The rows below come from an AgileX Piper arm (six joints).
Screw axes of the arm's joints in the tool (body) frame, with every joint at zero. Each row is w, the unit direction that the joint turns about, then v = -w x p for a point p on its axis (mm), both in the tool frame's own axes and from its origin. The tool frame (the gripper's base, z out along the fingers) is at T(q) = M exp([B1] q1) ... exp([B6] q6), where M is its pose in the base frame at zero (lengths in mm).
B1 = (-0.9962, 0, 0.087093, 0, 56.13, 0)
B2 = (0, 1, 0, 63.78, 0, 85.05)
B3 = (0, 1, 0, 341.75, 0, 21.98)
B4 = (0, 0, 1, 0, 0, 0)
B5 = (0, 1, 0, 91, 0, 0)
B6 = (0, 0, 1, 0, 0, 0)
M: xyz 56.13 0 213.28 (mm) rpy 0 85.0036 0 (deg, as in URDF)
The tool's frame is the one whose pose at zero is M.
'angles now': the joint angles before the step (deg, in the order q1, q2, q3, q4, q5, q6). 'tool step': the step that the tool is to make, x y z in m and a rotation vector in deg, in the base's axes. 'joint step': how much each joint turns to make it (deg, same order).
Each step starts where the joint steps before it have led.
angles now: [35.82 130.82 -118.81 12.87 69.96 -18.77]
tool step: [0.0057 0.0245 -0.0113 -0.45 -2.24 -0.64]
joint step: [2.29 5.35 -7.49 -2.55 -0.02 3.36]
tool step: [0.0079 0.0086 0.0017 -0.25 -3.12 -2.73]
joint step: [0.74 2.76 -5.60 -3.25 0.00 3.87]
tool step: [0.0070 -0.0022 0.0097 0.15 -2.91 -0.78]
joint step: [-0.37 0.45 -2.87 -1.86 0.01 0.47]
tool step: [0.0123 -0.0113 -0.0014 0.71 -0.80 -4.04]
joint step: [-1.67 0.25 -0.02 -0.80 -1.49 2.41]
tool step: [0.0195 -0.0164 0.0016 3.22 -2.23 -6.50]
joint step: [-2.62 0.10 0.02 -0.25 -4.08 3.91]
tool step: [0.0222 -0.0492 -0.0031 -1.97 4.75 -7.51]
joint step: [-5.84 0.01 -0.03 -0.09 4.96 2.22]
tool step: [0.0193 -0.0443 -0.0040 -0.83 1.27 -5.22]
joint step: [-5.27 -0.17 1.05 -0.19 0.62 -0.01]
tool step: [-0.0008 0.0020 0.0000 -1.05 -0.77 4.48]
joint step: [0.20 0.03 -0.06 0.23 0.03 -4.55]
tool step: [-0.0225 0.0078 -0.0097 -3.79 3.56 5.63]
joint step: [1.98 -3.61 8.64 -0.91 -0.01 -3.76]
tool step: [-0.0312 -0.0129 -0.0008 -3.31 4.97 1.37]
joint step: [0.32 -7.13 13.10 -0.68 -0.01 -0.96]
